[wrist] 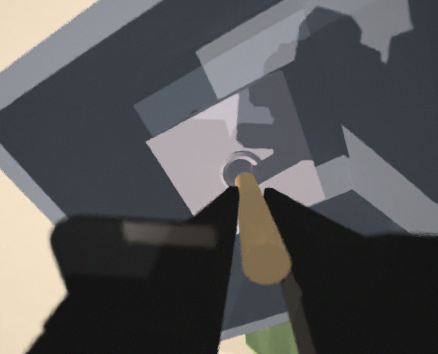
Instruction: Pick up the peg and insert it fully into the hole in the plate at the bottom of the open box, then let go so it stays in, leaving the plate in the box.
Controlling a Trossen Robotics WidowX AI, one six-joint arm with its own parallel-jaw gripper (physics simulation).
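Places are measured from the arm's base along level axes (x ahead, y left, z up), in metres.
Where they show: gripper, between the fingertips: (250, 195).
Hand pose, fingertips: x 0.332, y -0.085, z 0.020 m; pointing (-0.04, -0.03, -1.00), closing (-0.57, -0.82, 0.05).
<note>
Things, the pixels of their top centre, and the offset from my fingertips. "spot": a spot on its surface instead. Level surfaces: height alone.
- tan wooden peg, centre of its top: (271, 280) 0.001 m left, 0.001 m back, 0.051 m up
- pale pinkish plate, centre of its top: (241, 173) 0.001 m left, 0.001 m ahead, 0.029 m down
- dark grey open box, a spot on its surface: (75, 130) spot: 0.078 m left, 0.082 m ahead, 0.039 m down
- box's lighter rim, a spot on its surface: (55, 52) spot: 0.030 m left, 0.095 m ahead, 0.009 m up
- cream surface, height of its surface: 0.089 m down
My gripper (250, 195) is shut on the tan wooden peg (260, 225), seen from above between the two black fingers. The peg's thick near end points toward the camera and its far tip overlaps the lower edge of the round hole (237, 172) in the view. Whether the tip touches the plate or is in the hole I cannot tell. The pale pinkish plate (185, 155) lies at the bottom of the dark grey open box (75, 130). The left finger covers the plate's lower corner, and a shadow falls over its right part.
The box's lighter rim (55, 52) runs along the upper left and left. Light and shadow patches cross the box floor at the upper right. A green object (272, 337) shows at the bottom, outside the box. A cream surface (22, 250) lies at the left.
</note>
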